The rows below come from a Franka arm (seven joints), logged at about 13 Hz.
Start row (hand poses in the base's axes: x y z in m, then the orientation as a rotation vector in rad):
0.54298 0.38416 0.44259 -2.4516 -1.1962 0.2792
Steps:
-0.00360 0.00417 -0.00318 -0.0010 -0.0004 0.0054
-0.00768 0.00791 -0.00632 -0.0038 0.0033 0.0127
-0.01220 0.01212 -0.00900 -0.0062 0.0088 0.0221
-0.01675 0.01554 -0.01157 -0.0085 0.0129 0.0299
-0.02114 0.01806 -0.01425 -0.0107 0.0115 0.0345
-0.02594 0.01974 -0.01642 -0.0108 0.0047 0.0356
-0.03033 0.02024 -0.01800 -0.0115 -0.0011 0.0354
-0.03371 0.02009 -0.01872 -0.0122 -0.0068 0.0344
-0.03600 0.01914 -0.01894 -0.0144 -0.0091 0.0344
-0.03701 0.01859 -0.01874 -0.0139 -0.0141 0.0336
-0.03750 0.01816 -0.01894 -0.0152 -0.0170 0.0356
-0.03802 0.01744 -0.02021 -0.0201 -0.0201 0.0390
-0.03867 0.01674 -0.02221 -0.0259 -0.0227 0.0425
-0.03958 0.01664 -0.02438 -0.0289 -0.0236 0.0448
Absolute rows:
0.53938 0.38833 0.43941 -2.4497 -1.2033 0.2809
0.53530 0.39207 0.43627 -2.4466 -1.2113 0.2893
0.53078 0.39628 0.43359 -2.4413 -1.2212 0.3001
0.52623 0.39970 0.43102 -2.4372 -1.2296 0.3088
0.52184 0.40222 0.42834 -2.4371 -1.2362 0.3099
0.51704 0.40390 0.42617 -2.4395 -1.2405 0.3022
0.51265 0.40440 0.42459 -2.4426 -1.2428 0.2956
0.50927 0.40425 0.42387 -2.4462 -1.2441 0.2890
0.50698 0.40330 0.42365 -2.4490 -1.2454 0.2877
0.50597 0.40275 0.42385 -2.4511 -1.2464 0.2811
0.50548 0.40232 0.42365 -2.4523 -1.2503 0.2791
0.50496 0.40160 0.42238 -2.4559 -1.2567 0.2796
0.50431 0.40090 0.42038 -2.4600 -1.2630 0.2813
0.50340 0.40080 0.41821 -2.4616 -1.2668 0.2829

